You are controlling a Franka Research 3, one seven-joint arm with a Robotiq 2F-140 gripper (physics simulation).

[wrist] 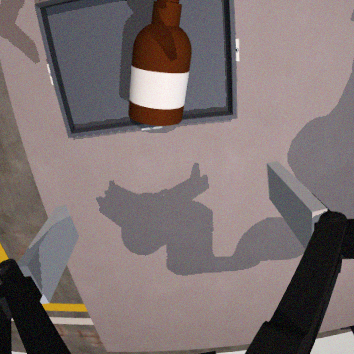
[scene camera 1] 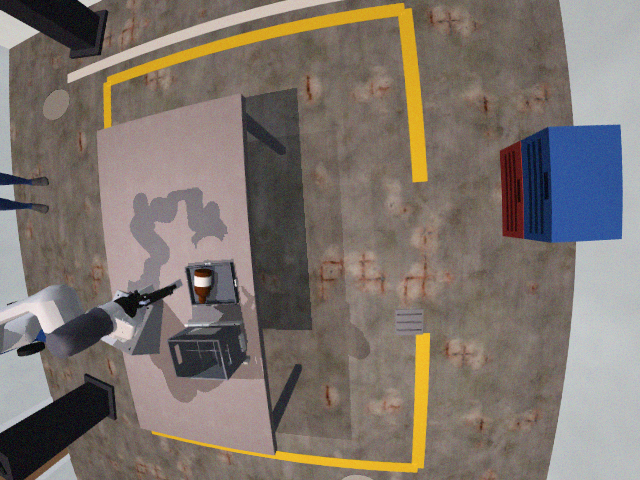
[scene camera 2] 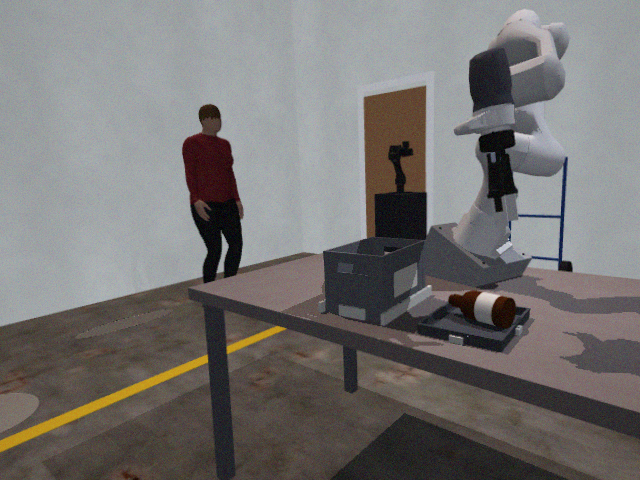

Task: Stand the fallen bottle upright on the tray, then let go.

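Note:
The brown bottle with a white label (scene camera 1: 202, 282) (scene camera 2: 483, 308) (wrist: 159, 89) lies on its side in the shallow dark grey tray (scene camera 1: 224, 284) (scene camera 2: 434, 331) (wrist: 90, 65). Its neck points toward the crate, and its base is at the tray wall farthest from the crate. My gripper (scene camera 1: 177, 285) (scene camera 2: 505, 208) (wrist: 167, 202) is open and empty. It hangs above the table, on the robot-base side of the tray in scene camera 1. In the wrist view the bottle and tray are ahead of the spread fingers, and the end of the neck is cut off by the upper edge.
A tall grey open crate (scene camera 1: 235, 352) (scene camera 2: 356, 286) stands close beside the tray, on the bottle's neck side. The robot base (scene camera 2: 465, 260) stands on the table behind them. The table's long edge (scene camera 1: 254, 310) runs near the tray's other side. A person (scene camera 2: 211, 170) stands beyond the table.

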